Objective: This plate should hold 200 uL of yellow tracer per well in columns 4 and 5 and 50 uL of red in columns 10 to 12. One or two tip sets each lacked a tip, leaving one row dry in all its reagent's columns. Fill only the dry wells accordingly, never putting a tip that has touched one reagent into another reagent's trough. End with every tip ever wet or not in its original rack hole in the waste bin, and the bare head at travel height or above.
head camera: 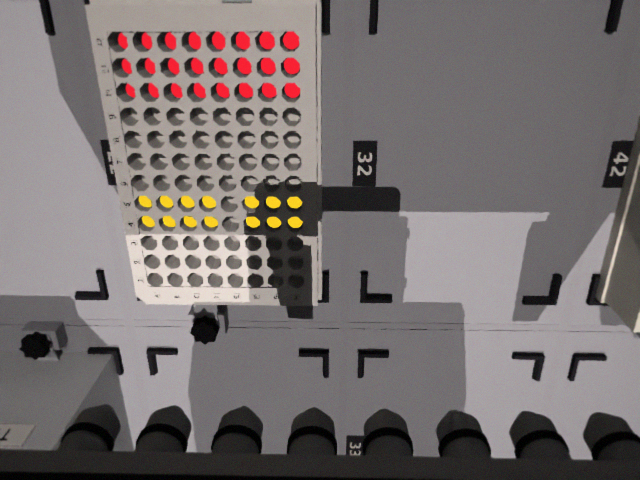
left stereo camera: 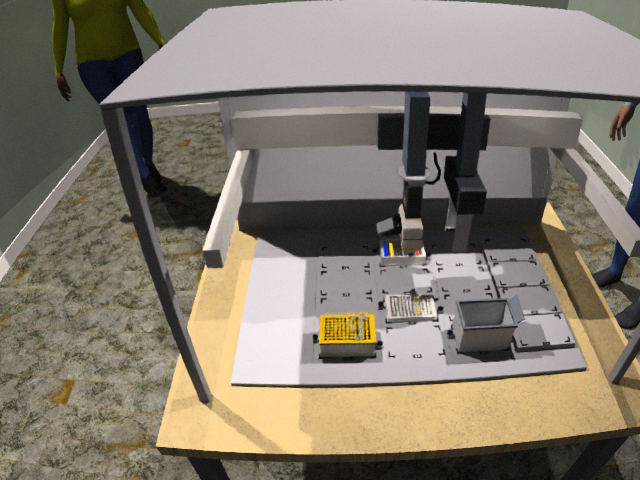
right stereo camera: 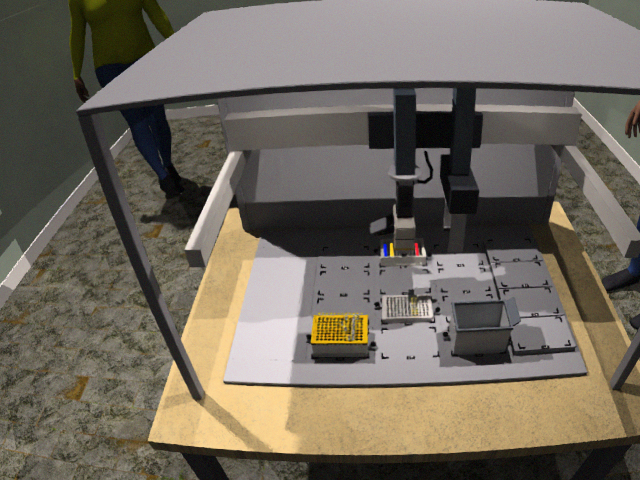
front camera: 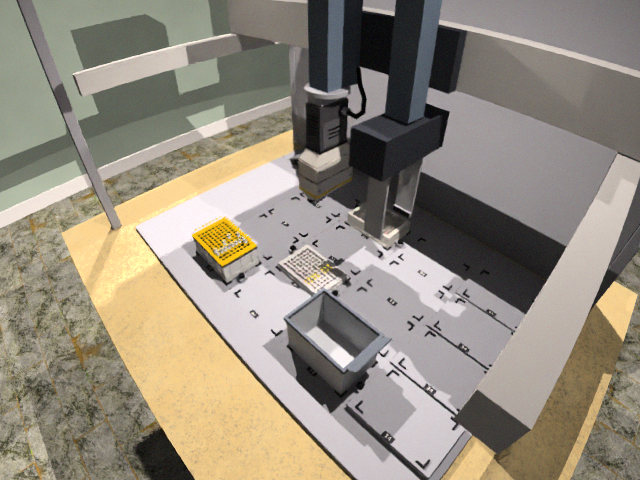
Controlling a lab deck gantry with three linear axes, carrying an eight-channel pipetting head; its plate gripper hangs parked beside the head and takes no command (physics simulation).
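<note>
In the head view the plate [head camera: 206, 15] [front camera: 288, 273] [left stereo camera: 410, 318] [right stereo camera: 407, 318] shows yellow in columns 4 and 5 except the fifth well from the left; red fills all of columns 10 to 12. The pipetting head [front camera: 324, 173] [left stereo camera: 412, 232] [right stereo camera: 404, 232] hangs over the back; its nozzles [head camera: 312, 434] show dark ends, with no tips visible. The trough block [front camera: 355, 222] [left stereo camera: 403, 261] [right stereo camera: 403, 261] shows blue, yellow and red, partly hidden. The yellow-topped tip rack [front camera: 232, 271] [left stereo camera: 347, 349] [right stereo camera: 338, 350] stands front left. The parked gripper [front camera: 391, 224] [left stereo camera: 455, 240] [right stereo camera: 451, 239] is open and empty.
The open grey waste bin [front camera: 320, 356] [left stereo camera: 485, 338] [right stereo camera: 480, 341] stands at the front right, right of the plate. Dark clamp knobs [head camera: 204, 329] [left stereo camera: 450, 333] sit beside the labware. Raised slot panels [left stereo camera: 547, 338] lie right of the bin. Posts and rails frame the deck.
</note>
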